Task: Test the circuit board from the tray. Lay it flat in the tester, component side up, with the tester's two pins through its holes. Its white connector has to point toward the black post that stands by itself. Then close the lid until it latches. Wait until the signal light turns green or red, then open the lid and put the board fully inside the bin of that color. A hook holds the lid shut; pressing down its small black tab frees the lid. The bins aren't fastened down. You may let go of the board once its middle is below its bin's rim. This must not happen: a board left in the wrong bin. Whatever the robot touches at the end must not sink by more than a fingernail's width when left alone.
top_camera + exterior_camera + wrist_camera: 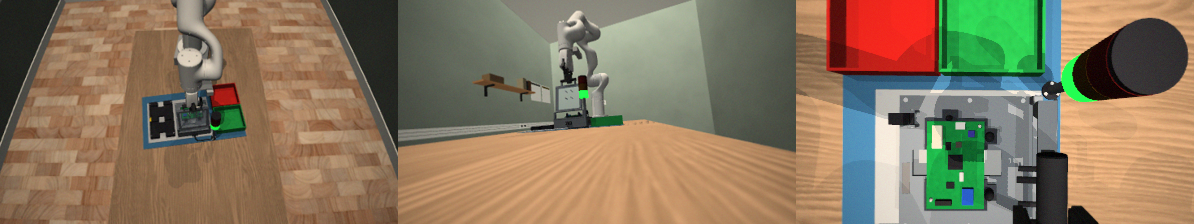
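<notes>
Now: the green circuit board 8 cm behind my hand, 1 cm to the right of it and 20 cm below it. Round my hand: dark nest (7 cm behind, 21 cm below); tester lid (1 cm ahead, 9 cm below); green bin (6 cm behind, 19 cm to the left, 26 cm below).
</notes>
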